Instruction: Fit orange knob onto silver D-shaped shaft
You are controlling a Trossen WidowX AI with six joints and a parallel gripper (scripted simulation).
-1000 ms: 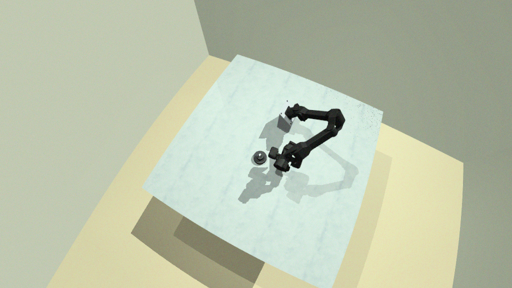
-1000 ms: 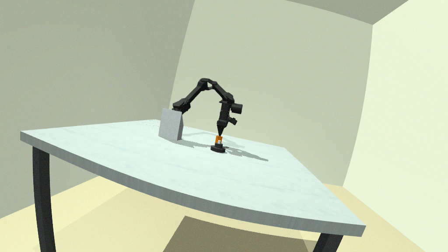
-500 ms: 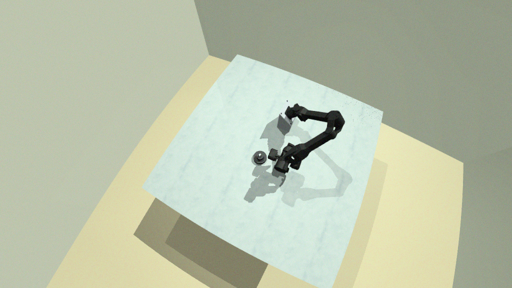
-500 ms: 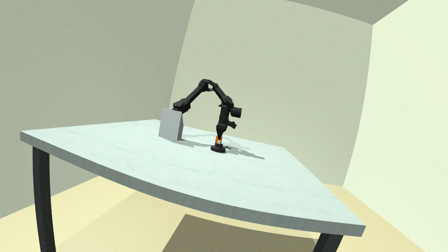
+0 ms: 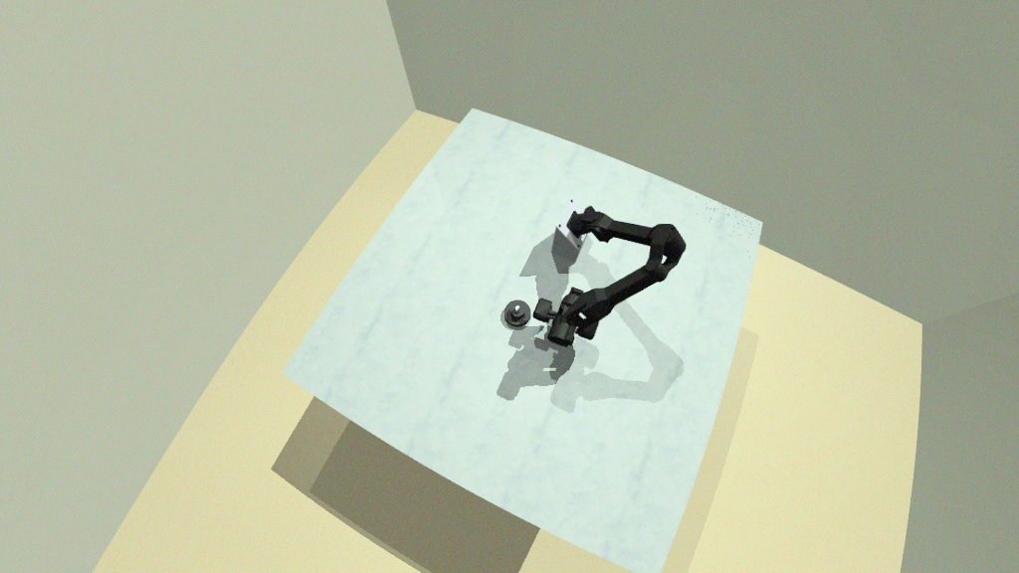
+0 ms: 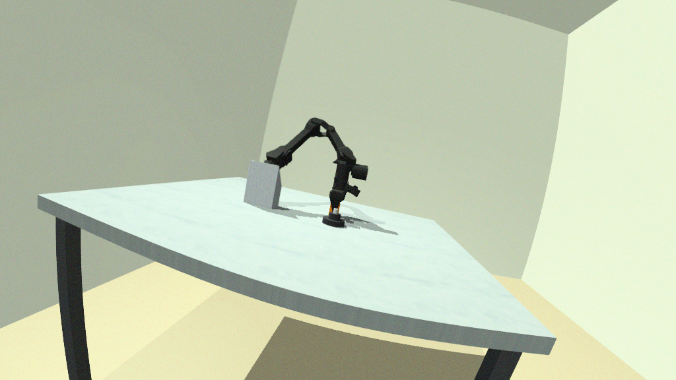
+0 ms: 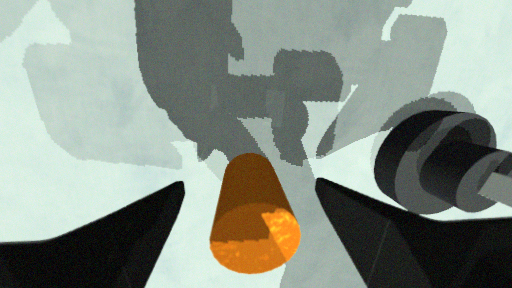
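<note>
Now: the orange knob 2 cm above my gripper tip. From my gripper tip the other things lie so: round dark pedestal 2 cm ahead, 15 cm to the right, 1 cm above.
</note>
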